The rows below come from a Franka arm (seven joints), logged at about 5 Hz.
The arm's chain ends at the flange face. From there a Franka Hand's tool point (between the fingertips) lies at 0.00 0.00 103.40 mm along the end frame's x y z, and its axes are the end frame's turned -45 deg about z.
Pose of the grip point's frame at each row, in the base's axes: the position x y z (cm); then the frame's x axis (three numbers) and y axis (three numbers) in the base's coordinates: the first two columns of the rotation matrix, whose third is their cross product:
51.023, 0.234, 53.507, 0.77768, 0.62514, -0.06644, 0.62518, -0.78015, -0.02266
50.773, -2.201, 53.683, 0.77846, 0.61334, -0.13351, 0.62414, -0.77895, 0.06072
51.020, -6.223, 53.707, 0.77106, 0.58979, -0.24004, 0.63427, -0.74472, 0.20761
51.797, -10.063, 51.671, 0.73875, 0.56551, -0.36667, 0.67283, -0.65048, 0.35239
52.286, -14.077, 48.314, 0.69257, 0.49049, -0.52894, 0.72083, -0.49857, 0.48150
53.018, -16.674, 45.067, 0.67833, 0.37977, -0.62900, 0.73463, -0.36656, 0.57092
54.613, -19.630, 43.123, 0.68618, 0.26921, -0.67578, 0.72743, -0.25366, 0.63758
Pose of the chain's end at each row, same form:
51.705, 0.481, 63.821, 0.99197, -0.10961, -0.06300, -0.10783, -0.99369, 0.03096
51.463, -0.851, 63.911, 0.99179, -0.11710, -0.05147, -0.10912, -0.98450, 0.13734
51.602, -2.994, 63.513, 0.99372, -0.10955, -0.02293, -0.09673, -0.94364, 0.31654
52.203, -4.820, 60.574, 0.99814, -0.06008, -0.01010, -0.04661, -0.85983, 0.50845
52.571, -6.687, 55.540, 0.99942, -0.00571, -0.03355, 0.01998, -0.69937, 0.71449
53.160, -7.892, 50.523, 0.99911, 0.00934, -0.04107, 0.03981, -0.52774, 0.84847
54.611, -10.023, 46.948, 0.99957, 0.01100, -0.02701, 0.02917, -0.36972, 0.92869

